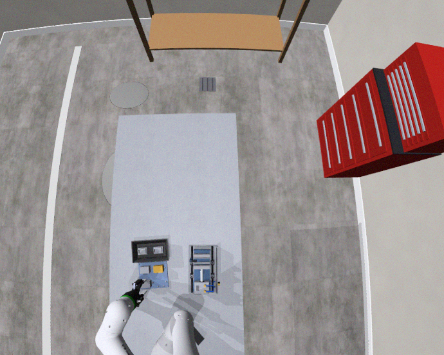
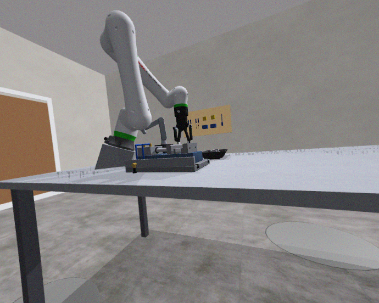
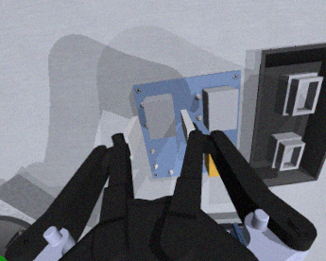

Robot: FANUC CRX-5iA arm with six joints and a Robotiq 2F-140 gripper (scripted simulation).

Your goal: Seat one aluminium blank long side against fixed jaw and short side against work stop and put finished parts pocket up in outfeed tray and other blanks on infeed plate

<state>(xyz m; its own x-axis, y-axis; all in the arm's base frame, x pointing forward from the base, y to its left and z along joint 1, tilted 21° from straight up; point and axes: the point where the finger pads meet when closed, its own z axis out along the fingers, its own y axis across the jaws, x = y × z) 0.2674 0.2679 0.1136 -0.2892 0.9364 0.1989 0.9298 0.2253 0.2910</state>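
Now: hand 60 mm short of the blue infeed plate, 30 mm to the left of it and 80 mm above it. Also, from my hand: hose-end block: 80 mm ahead, 350 mm to the right; black work stop rod: 230 mm ahead, 270 mm to the right, 10 mm above; brass blank: 110 mm ahead, 60 mm to the right, 50 mm below.
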